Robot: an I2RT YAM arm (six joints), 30 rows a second.
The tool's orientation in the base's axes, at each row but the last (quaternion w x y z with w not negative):
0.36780, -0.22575, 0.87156, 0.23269
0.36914, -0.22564, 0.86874, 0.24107
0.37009, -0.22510, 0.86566, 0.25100
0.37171, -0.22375, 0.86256, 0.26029
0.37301, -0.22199, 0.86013, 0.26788
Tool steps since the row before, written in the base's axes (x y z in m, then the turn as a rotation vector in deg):
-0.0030, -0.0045, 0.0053, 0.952, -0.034, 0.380
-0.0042, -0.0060, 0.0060, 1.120, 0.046, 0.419
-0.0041, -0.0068, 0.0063, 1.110, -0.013, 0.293
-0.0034, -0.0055, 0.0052, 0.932, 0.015, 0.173
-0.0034, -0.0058, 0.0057, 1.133, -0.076, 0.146
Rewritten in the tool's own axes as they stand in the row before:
-0.0011, -0.0006, -0.0075, -0.873, -0.473, 0.255
-0.0006, -0.0008, -0.0094, -1.025, -0.497, 0.367
-0.0008, -0.0012, -0.0100, -0.912, -0.570, 0.402
-0.0008, -0.0008, -0.0082, -0.715, -0.480, 0.397
-0.0012, -0.0007, -0.0087, -0.803, -0.674, 0.460

